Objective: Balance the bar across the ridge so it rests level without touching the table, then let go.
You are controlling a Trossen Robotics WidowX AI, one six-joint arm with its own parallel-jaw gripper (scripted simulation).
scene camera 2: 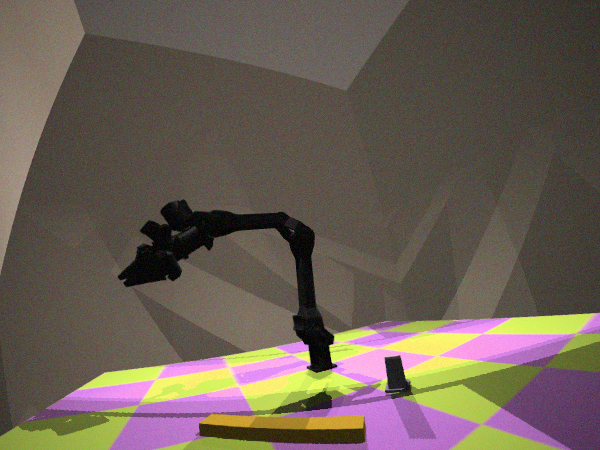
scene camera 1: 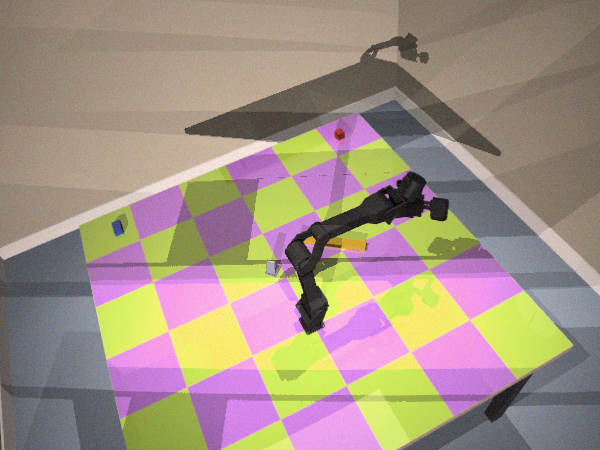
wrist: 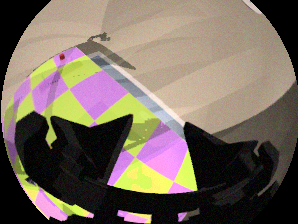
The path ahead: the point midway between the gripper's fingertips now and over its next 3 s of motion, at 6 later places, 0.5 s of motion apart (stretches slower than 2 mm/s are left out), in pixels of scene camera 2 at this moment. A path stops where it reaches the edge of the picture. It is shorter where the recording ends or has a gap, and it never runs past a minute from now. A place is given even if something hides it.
The gripper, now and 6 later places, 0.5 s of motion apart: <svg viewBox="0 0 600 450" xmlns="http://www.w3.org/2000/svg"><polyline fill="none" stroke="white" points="121,281 131,313 169,349 229,375 253,388 257,414 259,427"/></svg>
